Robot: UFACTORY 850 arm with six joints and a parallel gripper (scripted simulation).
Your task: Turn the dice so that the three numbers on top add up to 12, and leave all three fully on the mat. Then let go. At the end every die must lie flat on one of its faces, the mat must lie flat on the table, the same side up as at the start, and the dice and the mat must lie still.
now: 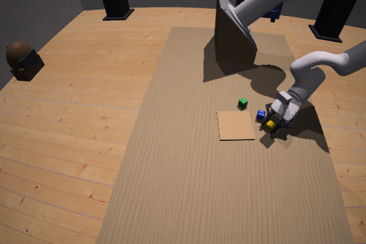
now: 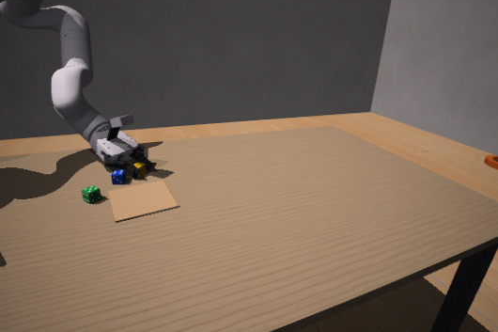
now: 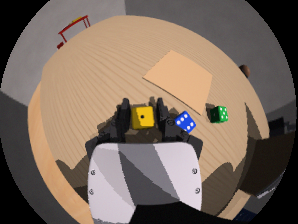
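My gripper is now 1 cm above the yellow die. Also, from my hand: tan mat 14 cm to the right, 2 cm below; then blue die 6 cm behind, 3 cm to the right, 1 cm below; then green die 11 cm behind, 11 cm to the right, 1 cm below.
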